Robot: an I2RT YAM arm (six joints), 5 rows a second.
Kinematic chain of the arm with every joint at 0, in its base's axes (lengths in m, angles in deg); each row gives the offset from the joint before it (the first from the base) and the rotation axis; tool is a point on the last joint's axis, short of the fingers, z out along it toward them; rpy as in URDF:
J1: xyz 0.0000 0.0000 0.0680 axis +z
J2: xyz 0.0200 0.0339 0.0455 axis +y
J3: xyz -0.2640 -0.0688 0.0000 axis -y
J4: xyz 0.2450 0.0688 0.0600 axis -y
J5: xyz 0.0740 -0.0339 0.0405 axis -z
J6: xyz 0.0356 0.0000 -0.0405 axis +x
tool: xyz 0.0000 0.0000 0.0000 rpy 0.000 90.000 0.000
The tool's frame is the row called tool.
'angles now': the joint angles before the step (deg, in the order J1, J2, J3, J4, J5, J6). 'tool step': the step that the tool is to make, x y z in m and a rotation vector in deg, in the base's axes. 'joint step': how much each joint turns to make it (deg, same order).
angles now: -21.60 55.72 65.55 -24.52 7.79 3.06
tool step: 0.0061 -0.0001 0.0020 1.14 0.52 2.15
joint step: 0.23 1.55 1.51 -0.90 -2.08 0.34
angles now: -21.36 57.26 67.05 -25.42 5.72 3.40
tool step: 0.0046 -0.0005 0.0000 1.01 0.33 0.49
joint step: 0.24 1.09 0.77 -0.42 -0.46 0.72
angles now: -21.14 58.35 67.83 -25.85 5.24 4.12
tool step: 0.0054 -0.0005 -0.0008 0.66 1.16 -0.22
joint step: 0.48 1.35 0.97 -0.98 0.61 0.40
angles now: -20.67 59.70 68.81 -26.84 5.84 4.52
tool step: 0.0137 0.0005 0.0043 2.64 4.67 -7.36
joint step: 2.62 4.78 5.89 -7.22 9.00 4.49
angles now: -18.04 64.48 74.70 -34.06 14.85 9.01
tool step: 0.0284 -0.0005 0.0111 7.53 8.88 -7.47
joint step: 2.62 11.17 14.97 -17.50 6.30 9.61
